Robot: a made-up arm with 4 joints.
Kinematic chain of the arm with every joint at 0, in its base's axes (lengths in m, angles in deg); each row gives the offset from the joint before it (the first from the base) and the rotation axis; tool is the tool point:
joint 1: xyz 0 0 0.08 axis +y
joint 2: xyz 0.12 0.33 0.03 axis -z
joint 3: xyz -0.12 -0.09 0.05 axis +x
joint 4: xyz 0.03 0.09 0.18 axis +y
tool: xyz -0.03 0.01 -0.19
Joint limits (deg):
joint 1: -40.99..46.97
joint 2: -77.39..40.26
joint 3: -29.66..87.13
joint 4: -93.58..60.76
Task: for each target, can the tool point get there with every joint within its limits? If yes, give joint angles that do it. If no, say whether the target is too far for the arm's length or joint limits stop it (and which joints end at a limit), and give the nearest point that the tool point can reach.
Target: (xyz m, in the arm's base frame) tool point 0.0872 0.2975 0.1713
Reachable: yes | joints 24.10 -24.72 29.71 -10.70
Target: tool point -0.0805 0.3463 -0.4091
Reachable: no: joint limits stop it (at a limit: joint 1, joint 2, joint 3) | nearest point 0.0970 0.2828 0.0113 | short by 0.461 m
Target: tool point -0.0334 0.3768 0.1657
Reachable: yes | joints -19.87 16.74 11.45 3.20
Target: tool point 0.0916 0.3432 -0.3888
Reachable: no: joint limits stop it (at a limit: joint 1, joint 3) | nearest point 0.1615 0.3321 0.0037 | short by 0.399 m
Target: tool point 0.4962 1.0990 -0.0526
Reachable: no: too far | nearest point 0.2401 0.4479 0.0738 | short by 0.711 m
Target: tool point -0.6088 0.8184 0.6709
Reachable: no: too far | nearest point -0.1879 0.4565 0.2624 | short by 0.689 m
